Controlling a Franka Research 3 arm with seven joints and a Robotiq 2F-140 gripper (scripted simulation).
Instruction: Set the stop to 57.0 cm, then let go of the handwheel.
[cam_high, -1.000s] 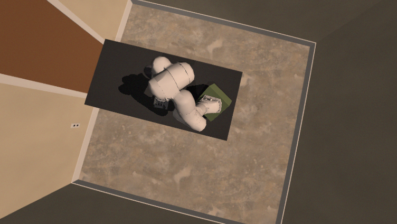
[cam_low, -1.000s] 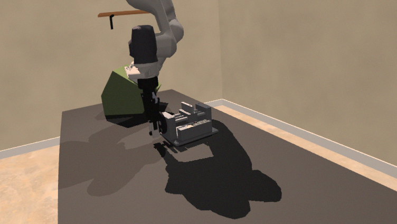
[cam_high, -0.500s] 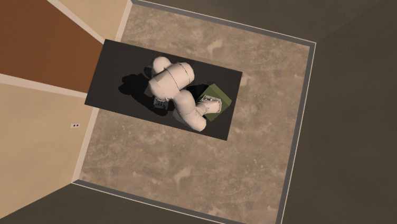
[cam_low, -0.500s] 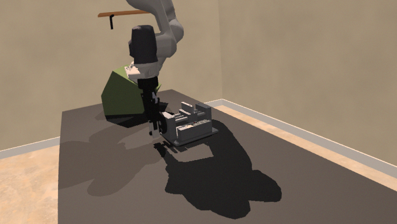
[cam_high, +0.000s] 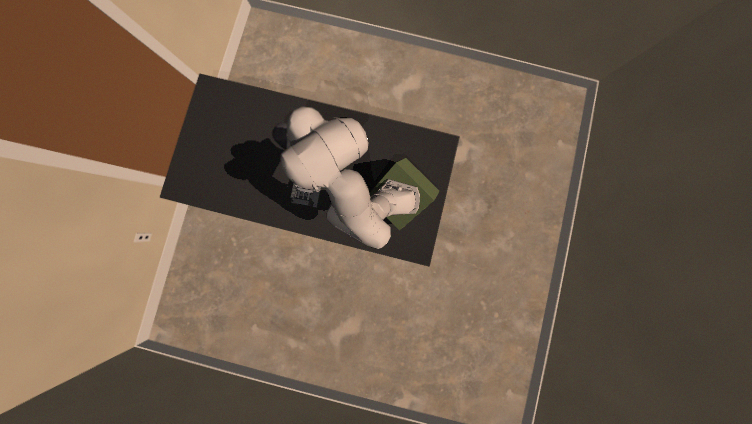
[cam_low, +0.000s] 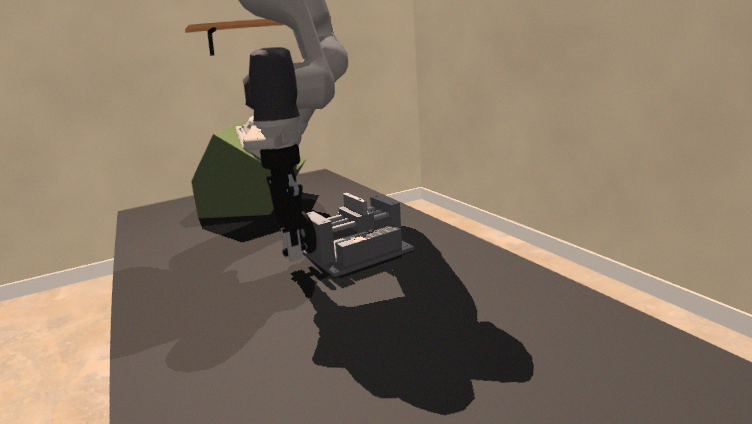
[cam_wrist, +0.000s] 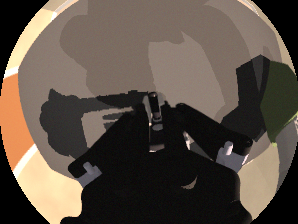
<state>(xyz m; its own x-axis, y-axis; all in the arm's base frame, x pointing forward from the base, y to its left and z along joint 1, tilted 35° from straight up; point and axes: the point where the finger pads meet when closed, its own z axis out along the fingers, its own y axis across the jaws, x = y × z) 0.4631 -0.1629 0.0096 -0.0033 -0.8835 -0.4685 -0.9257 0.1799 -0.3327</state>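
Right now the handwheel is 2 cm to the left of my hand and 1 cm below it. From my hand the other things lie so: grey stop fixture (16 cm to the left, 3 cm above, 1 cm ahead).
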